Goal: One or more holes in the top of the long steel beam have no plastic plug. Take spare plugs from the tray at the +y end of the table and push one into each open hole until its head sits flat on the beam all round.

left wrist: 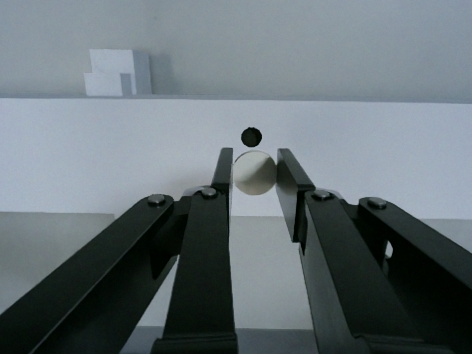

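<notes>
The long steel beam [125, 150] runs across the left wrist view from side to side as a pale band. An open round hole [251, 137] shows dark in its top, near the middle of the view. My left gripper [254, 167] is shut on a white round plug [255, 173], whose head shows between the fingertips. The plug is over the beam, just below the hole in the view; its height above the beam cannot be told, and its shank is hidden. My right gripper and the plug tray do not show in this view.
A small white stepped block [112, 72] stands against the far edge of the beam, at the upper left. The pale table surface [325, 50] shows beyond the beam. Another pale surface shows on the near side, partly hidden by my left gripper's fingers.
</notes>
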